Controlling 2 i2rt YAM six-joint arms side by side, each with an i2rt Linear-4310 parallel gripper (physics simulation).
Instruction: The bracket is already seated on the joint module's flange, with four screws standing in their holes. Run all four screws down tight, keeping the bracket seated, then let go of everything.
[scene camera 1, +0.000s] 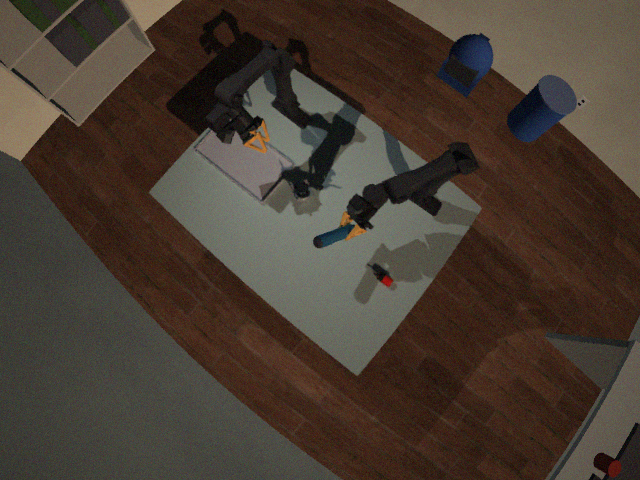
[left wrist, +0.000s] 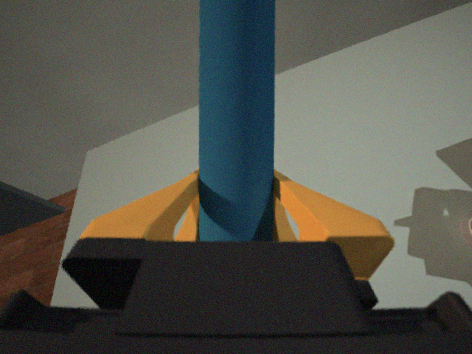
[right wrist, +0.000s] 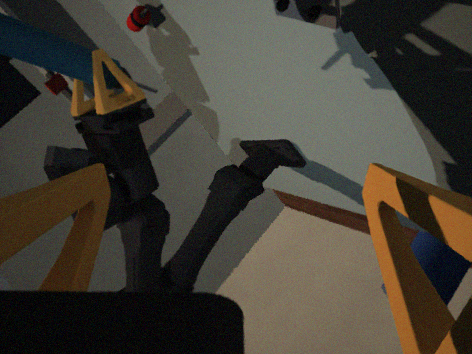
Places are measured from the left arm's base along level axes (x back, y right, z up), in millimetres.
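Where they show: left gripper, between the fingertips: (scene camera 1: 341, 236) (left wrist: 236, 176) (right wrist: 88, 51); right gripper, between the fingertips: (scene camera 1: 267, 146) (right wrist: 236, 178); left arm's base, origin of its link: (scene camera 1: 419, 197) (right wrist: 271, 151); right arm's base, origin of its link: (scene camera 1: 291, 112).
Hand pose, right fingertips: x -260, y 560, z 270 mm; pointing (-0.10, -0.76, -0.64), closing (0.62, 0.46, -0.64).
Things, the pixels of their top centre, and the offset from my right fingertips. "*": a spot on its surface instead. Level surfaces: height alone.
- blue cylindrical handle, a spot on its surface: (left wrist: 236, 110) * dx -107, dy -371, dz -34 mm
- thin dark shaft, a spot on its surface: (right wrist: 145, 85) * dx -27, dy -420, dz -117 mm
- pinkish tray, centre of its top: (scene camera 1: 242, 156) dx -15, dy +169, dz -254 mm
- pale mat, height of its surface: dz -270 mm
- black piece, centre of its top: (right wrist: 134, 21) (scene camera 1: 381, 276) dx -119, dy -595, dz -236 mm
My left gripper (scene camera 1: 350, 227) (left wrist: 236, 176) is shut on a blue cylindrical handle (scene camera 1: 331, 236) (left wrist: 236, 110) (right wrist: 45, 47), held above the mat with its dark end toward the picture's left in scene camera 1. A thin dark shaft (right wrist: 145, 85) sticks out beyond the fingers in the right wrist view. My right gripper (scene camera 1: 266, 138) is open and empty, over the tray's upper left part. A dark assembly (scene camera 1: 300, 187) by the tray's right end is probably the joint module; it is in shadow. Bracket seating, screws and their heights cannot be made out.
A pinkish tray (scene camera 1: 227, 162) lies on the pale mat (scene camera 1: 258, 248). A red and black piece (scene camera 1: 387, 280) (right wrist: 137, 20) rests on the mat below my left gripper in scene camera 1. A white shelf unit (scene camera 1: 103, 77) and a blue cylinder (scene camera 1: 537, 113) stand beyond the mat.
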